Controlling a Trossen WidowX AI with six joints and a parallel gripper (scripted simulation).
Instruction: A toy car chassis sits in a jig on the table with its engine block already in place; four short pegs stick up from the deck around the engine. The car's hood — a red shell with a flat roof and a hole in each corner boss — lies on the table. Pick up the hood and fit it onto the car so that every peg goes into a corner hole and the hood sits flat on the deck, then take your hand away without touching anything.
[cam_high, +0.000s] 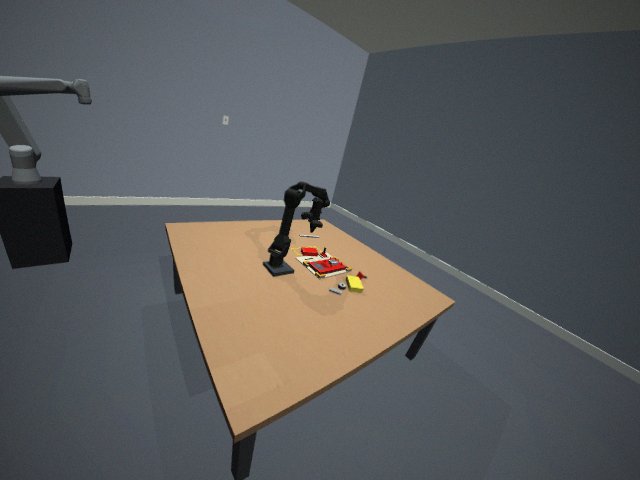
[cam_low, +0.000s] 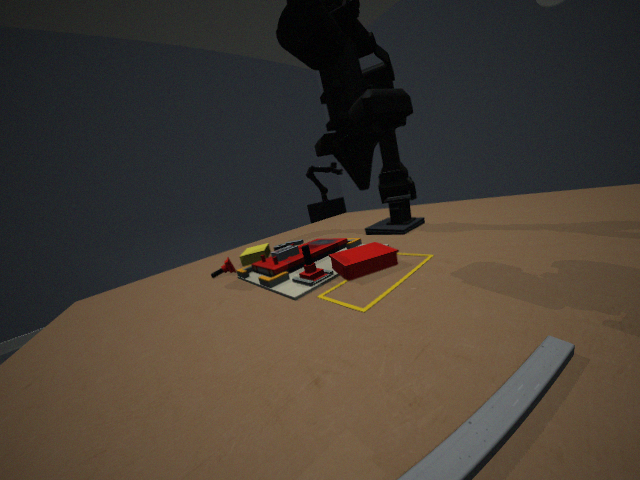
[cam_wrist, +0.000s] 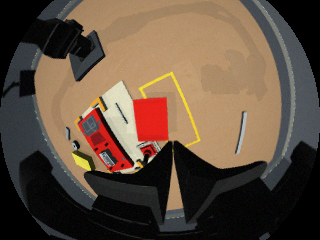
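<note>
Right now the red hood is 10 mm behind my gripper tip, 40 mm to the right of it and 110 mm below it. The rest, counted from my gripper tip: grey strip (170 mm ahead, 180 mm to the left, 120 mm below); then pale jig plate (10 mm behind, 190 mm to the right, 120 mm below); then yellow block (10 mm behind, 410 mm to the right, 110 mm below).
</note>
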